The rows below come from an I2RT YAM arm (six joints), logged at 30 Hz.
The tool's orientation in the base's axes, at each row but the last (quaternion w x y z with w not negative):
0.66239 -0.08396 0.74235 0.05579
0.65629 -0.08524 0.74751 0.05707
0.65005 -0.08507 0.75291 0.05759
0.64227 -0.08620 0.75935 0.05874
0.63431 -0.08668 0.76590 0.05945
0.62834 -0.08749 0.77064 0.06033
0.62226 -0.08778 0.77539 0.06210
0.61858 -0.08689 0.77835 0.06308
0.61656 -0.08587 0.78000 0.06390
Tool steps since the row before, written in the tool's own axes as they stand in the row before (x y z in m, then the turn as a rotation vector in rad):
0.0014 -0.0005 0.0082 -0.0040 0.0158 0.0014
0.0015 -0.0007 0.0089 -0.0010 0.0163 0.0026
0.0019 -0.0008 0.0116 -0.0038 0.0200 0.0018
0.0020 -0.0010 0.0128 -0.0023 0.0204 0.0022
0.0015 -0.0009 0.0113 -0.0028 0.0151 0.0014
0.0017 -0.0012 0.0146 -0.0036 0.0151 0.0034
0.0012 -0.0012 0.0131 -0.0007 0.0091 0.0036
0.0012 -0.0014 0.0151 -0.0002 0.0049 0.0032
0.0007 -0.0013 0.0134 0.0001 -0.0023 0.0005
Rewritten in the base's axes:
0.0079 0.0010 -0.0023 -0.0013 0.0160 0.0034
0.0086 0.0010 -0.0026 -0.0006 0.0165 0.0002
0.0111 0.0014 -0.0036 -0.0018 0.0201 0.0030
0.0122 0.0015 -0.0041 -0.0017 0.0205 0.0015
0.0108 0.0013 -0.0036 -0.0013 0.0152 0.0022
0.0139 0.0017 -0.0046 0.0008 0.0157 0.0026
0.0125 0.0014 -0.0040 0.0016 0.0097 -0.0002
0.0144 0.0017 -0.0046 0.0020 0.0055 -0.0006
0.0129 0.0014 -0.0038 0.0009 -0.0022 -0.0002

